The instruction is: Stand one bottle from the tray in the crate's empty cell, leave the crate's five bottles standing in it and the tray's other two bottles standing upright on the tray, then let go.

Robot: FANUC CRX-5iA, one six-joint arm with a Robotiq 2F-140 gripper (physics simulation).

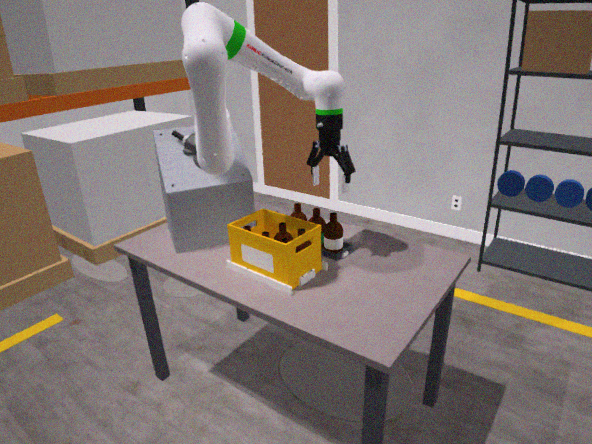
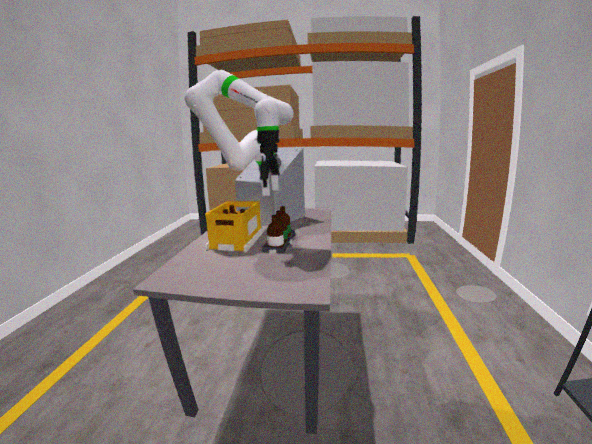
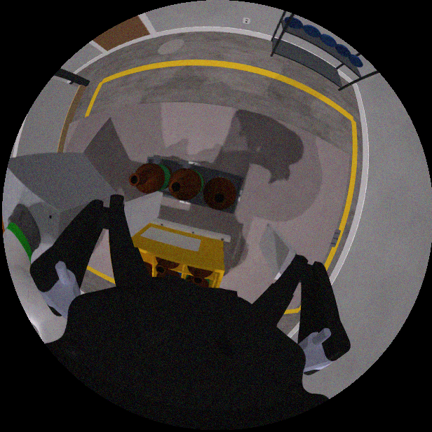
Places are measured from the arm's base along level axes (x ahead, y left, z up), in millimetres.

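Where they show: gripper, fingertip midpoint: (image 1: 330, 188) (image 2: 271, 192).
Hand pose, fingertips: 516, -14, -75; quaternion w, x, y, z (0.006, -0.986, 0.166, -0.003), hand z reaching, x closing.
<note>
After its pixels a point has its place, as x, y, z.
My gripper (image 1: 332, 181) {516, -14, -75} (image 2: 270, 190) {516, -14, -75} (image 3: 211, 219) is open and empty, pointing down high above the tray and crate area. Three brown bottles stand upright in a row on the dark tray (image 1: 334, 254) {550, -66, -315} (image 2: 272, 248) {574, -22, -316} (image 3: 212, 172): an end bottle with a white label (image 1: 333, 232) {536, -39, -238} (image 2: 275, 231) {561, -4, -242} (image 3: 220, 194), a middle bottle (image 1: 316, 216) {451, 9, -204} (image 3: 185, 184) and a far bottle (image 1: 298, 212) {365, 34, -208} (image 3: 150, 177). The yellow crate (image 1: 280, 260) {450, -317, -229} (image 2: 227, 237) {505, -228, -276} (image 3: 210, 255) stands beside the tray. Bottle necks show inside it; its walls and my gripper body hide much of its cells.
The crate stands on the table (image 1: 360, 310) {728, -345, -338} (image 2: 235, 280) {823, -170, -338} with white strips around its base. The grey pedestal (image 1: 210, 215) {51, -121, -202} (image 2: 295, 190) {45, 146, -151} of my arm rises beyond the crate and tray. A shelf rack (image 1: 494, 170) stands against the wall, off the table.
</note>
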